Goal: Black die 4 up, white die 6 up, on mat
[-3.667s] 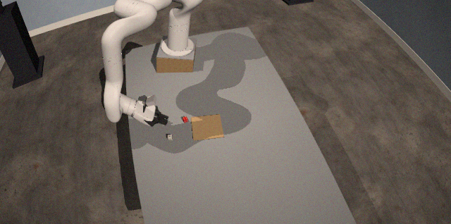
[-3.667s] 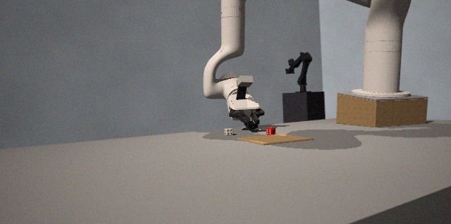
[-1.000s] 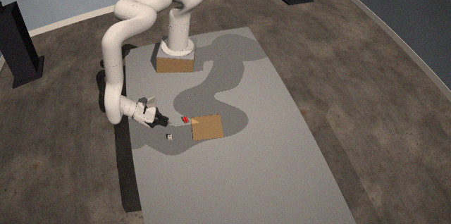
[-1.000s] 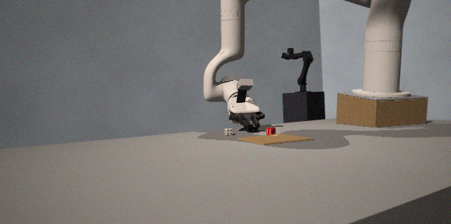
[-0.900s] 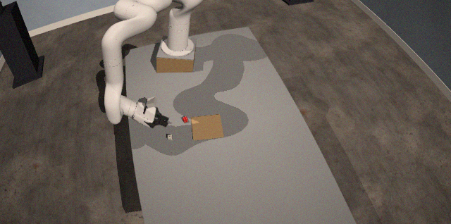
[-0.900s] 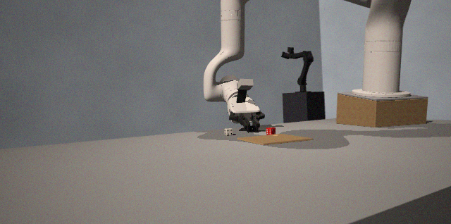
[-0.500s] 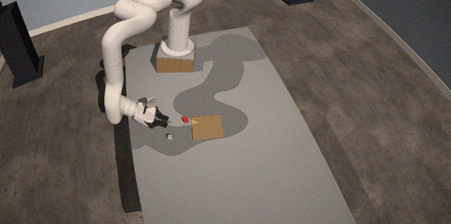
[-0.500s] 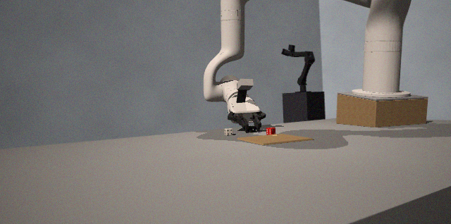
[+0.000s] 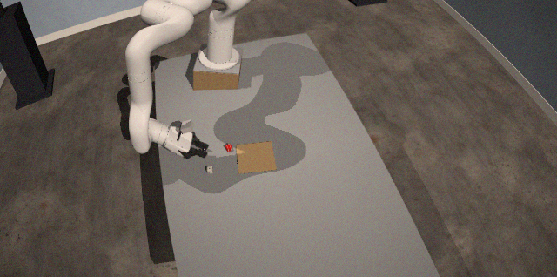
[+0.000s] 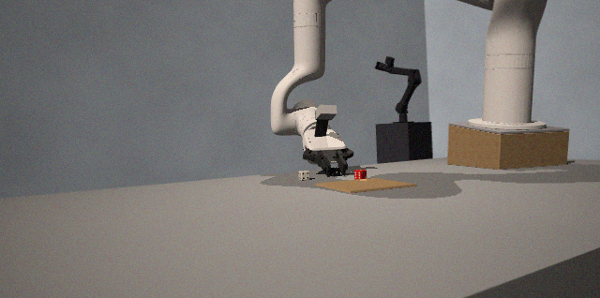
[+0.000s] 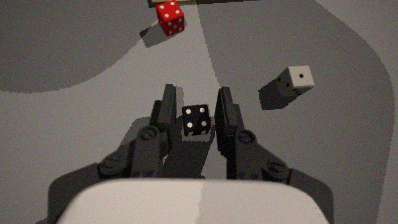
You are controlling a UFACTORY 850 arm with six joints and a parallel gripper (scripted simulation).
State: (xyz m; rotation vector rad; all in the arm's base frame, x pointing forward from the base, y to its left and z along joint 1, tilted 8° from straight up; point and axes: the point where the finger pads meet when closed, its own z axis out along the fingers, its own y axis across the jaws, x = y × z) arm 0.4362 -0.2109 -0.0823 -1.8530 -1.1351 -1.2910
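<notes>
Now: the black die 10 mm below my hand. Also, from my hand: tan mat 180 mm to the left, 100 mm ahead, 20 mm below; red die 100 mm to the left, 20 mm ahead, 10 mm below; white die 100 mm ahead, 10 mm below.
</notes>
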